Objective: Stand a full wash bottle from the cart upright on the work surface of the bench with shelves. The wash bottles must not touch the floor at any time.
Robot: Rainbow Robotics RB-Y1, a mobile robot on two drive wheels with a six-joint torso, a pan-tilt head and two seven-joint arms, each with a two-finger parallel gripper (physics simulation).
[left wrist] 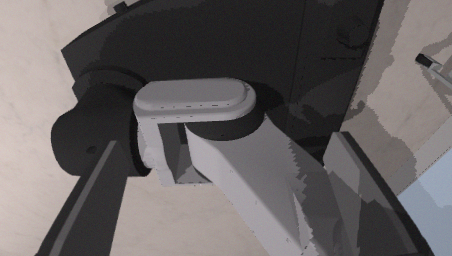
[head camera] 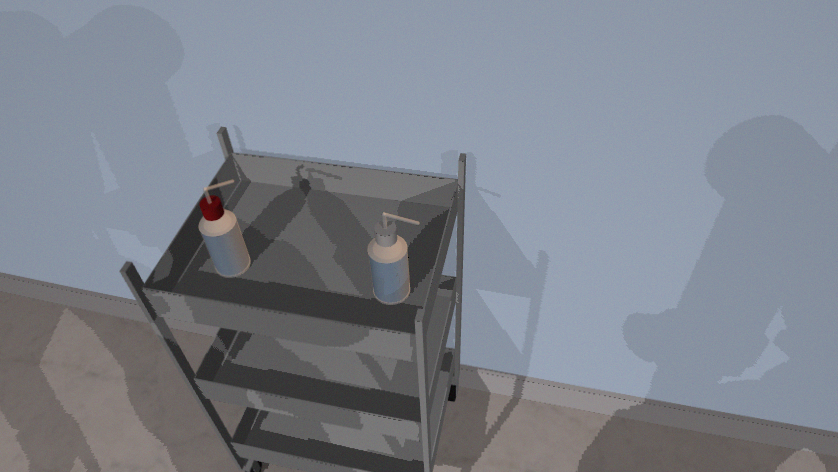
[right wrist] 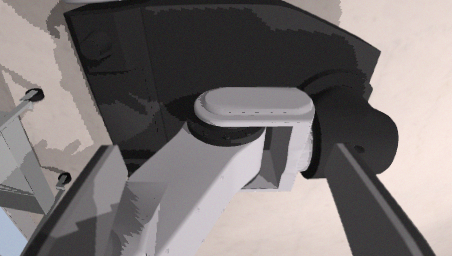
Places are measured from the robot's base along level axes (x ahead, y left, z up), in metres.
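Pixels of known places: left gripper, fingertip midpoint: (left wrist: pixel 226 149); right gripper, fingertip midpoint: (right wrist: pixel 226 158).
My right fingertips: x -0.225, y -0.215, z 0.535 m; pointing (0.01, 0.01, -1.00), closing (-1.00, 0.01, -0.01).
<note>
Behind a point stands the place of what it marks.
On the top tray of the grey cart (head camera: pixel 281 311) @(x 0.410, y 0.223, z 0.731 m) two wash bottles stand upright in the head view. The red-capped bottle (head camera: pixel 226 246) @(x 0.535, y 0.329, z 0.736 m) is at the tray's left side, the grey-capped bottle (head camera: pixel 389 274) @(x 0.470, y 0.069, z 0.738 m) near its front right corner. Both bodies look bluish up to the pale shoulder; how full each is I cannot tell for sure. My left gripper (left wrist: pixel 226 149) @(x -0.226, y 0.225, z 0.535 m) is open and empty, its fingers wide apart. My right gripper (right wrist: pixel 226 158) @(x -0.225, y -0.215, z 0.535 m) is open and empty too. Neither gripper shows in the head view, and both are away from the bottles. The bench with shelves does not show.
The cart has raised tray rims, corner posts rising above the top tray, and lower shelves. A pale blue wall (head camera: pixel 586 146) @(x 0.669, y -0.249, z 0.811 m) stands close behind it. Parts of the cart also show at the left of the right wrist view (right wrist: pixel 31 150) @(x 0.396, y 0.167, z 0.135 m). My dark base (left wrist: pixel 225 45) @(x -0.219, y 0.131, z 0.169 m) (right wrist: pixel 210 50) @(x -0.198, y -0.141, z 0.169 m) lies below both grippers.
</note>
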